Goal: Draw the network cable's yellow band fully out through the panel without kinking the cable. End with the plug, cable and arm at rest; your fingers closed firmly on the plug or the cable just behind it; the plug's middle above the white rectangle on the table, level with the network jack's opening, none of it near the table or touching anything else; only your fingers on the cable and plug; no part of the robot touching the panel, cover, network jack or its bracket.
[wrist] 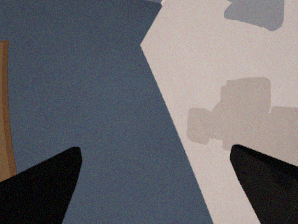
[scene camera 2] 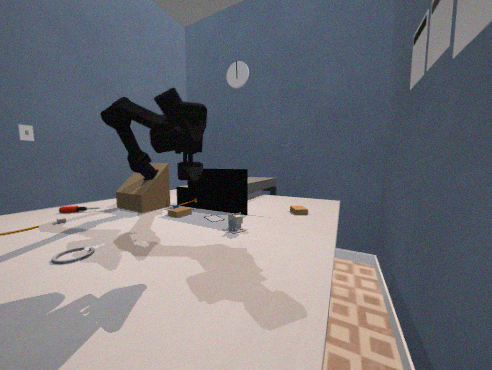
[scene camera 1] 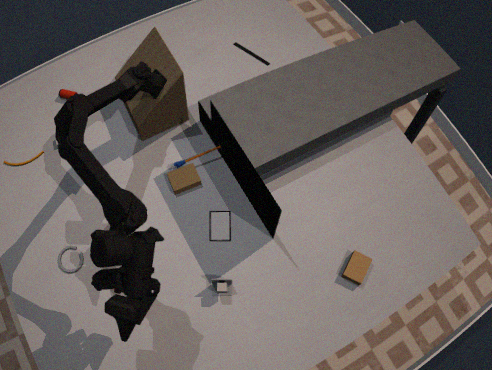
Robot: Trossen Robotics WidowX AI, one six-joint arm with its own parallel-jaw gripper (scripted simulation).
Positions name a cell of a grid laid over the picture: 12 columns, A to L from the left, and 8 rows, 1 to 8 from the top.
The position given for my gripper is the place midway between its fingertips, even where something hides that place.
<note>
In view: my gripper (scene camera 1: D8).
My gripper also shows in the wrist view (wrist: G6) and in scene camera 2 (scene camera 2: E4).
</note>
